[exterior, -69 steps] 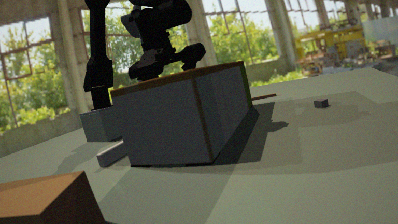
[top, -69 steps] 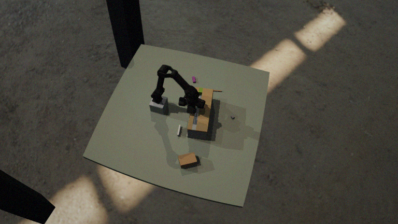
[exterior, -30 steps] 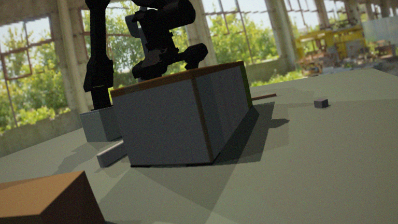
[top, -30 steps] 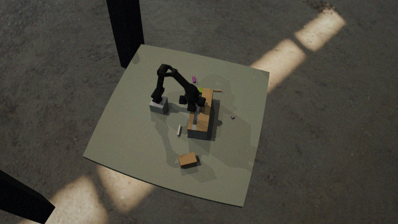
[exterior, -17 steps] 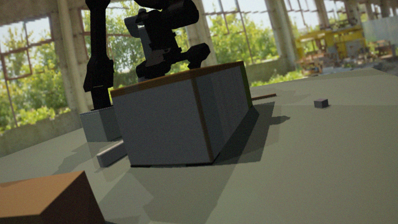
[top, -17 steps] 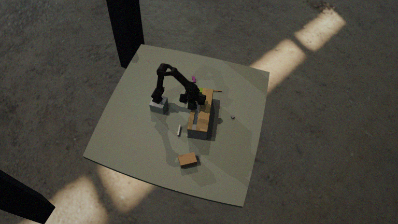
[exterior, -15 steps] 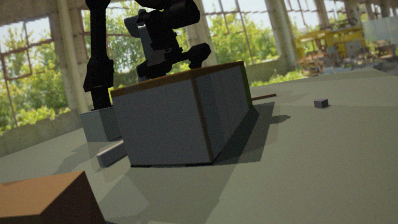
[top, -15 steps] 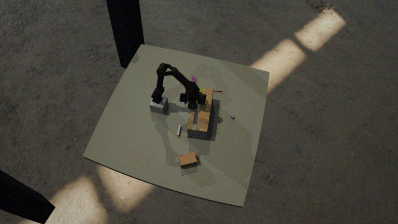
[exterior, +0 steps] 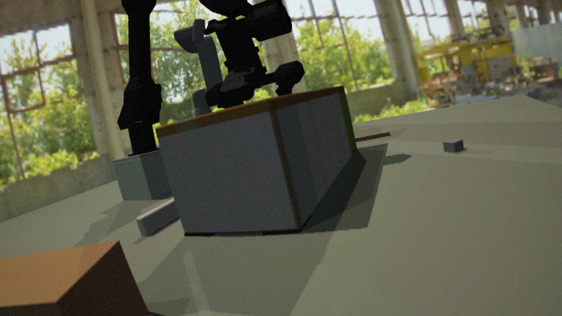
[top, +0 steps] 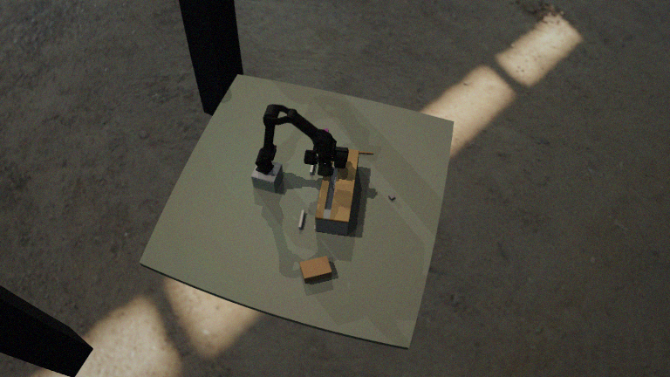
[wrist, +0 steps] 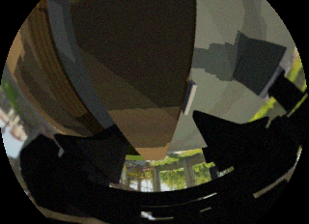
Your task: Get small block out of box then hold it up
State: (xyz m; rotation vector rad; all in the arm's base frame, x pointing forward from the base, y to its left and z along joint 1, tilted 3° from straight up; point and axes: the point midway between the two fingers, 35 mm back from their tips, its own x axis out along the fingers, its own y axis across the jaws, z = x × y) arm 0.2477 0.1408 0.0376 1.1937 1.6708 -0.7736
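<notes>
My gripper tip is 30 mm short of the small green block, 30 mm to the right of it and 20 mm above it. Round my gripper tip: thin stick (60 mm ahead, 190 mm to the left, 80 mm below); long box (70 mm ahead, 100 mm to the right, 30 mm below); small grey cube (330 mm ahead, 30 mm to the left, 80 mm below).
</notes>
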